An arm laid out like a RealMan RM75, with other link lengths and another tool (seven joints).
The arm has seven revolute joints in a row. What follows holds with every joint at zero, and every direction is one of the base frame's.
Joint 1 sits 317.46 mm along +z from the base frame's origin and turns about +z.
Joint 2 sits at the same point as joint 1 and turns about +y.
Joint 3 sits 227.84 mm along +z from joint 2 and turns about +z.
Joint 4 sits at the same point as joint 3 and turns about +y.
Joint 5 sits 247.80 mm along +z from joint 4 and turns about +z.
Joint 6 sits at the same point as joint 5 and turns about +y.
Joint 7 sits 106.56 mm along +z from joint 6 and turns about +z.
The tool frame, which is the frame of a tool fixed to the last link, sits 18.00 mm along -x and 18.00 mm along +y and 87.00 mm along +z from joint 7; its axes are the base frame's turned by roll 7.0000, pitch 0.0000 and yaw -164.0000 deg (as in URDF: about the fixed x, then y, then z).
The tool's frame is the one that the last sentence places.
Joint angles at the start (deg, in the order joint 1, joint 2, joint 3, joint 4, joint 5, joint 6, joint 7):
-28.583, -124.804, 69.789, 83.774, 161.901, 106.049, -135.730
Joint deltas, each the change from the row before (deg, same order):
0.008, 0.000, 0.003, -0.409, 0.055, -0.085, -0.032
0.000, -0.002, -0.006, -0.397, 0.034, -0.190, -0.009
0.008, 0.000, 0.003, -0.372, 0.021, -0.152, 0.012
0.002, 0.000, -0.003, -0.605, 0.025, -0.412, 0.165
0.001, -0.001, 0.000, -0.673, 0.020, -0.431, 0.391
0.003, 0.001, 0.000, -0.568, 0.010, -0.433, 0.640
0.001, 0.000, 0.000, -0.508, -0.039, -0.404, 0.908
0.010, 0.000, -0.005, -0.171, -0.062, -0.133, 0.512
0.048, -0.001, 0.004, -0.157, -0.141, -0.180, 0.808
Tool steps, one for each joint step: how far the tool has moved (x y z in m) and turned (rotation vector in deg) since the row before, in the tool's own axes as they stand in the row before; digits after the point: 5 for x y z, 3 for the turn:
0.00078, -0.00006, 0.00152, 0.259, 0.147, -0.193
0.00050, 0.00025, 0.00147, 0.164, 0.070, -0.151
0.00053, 0.00013, 0.00140, 0.185, 0.080, -0.119
0.00058, 0.00073, 0.00226, 0.155, 0.054, -0.033
0.00075, 0.00073, 0.00252, 0.200, 0.094, 0.175
0.00065, 0.00087, 0.00213, 0.111, 0.080, 0.459
0.00056, 0.00082, 0.00191, 0.106, 0.064, 0.763
0.00020, 0.00023, 0.00067, 0.064, 0.006, 0.466
0.00020, 0.00027, 0.00076, 0.064, -0.041, 0.768

